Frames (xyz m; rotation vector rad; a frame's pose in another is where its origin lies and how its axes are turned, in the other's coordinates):
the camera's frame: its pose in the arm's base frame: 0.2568 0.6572 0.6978 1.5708 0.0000 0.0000
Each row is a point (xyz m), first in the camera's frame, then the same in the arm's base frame.
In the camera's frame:
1: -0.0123 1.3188 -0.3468
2: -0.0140 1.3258 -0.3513
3: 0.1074 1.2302 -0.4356
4: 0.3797 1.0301 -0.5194
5: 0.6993 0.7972 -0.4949
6: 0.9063 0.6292 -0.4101
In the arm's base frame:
1: 0.2445 1.0040 2.0166
2: 0.2428 1.0085 2.0236
3: 0.3642 1.0928 1.9280
4: 0.6365 1.1766 1.7279
5: 0.9561 1.1521 1.4950
6: 1.1631 1.0673 1.3270

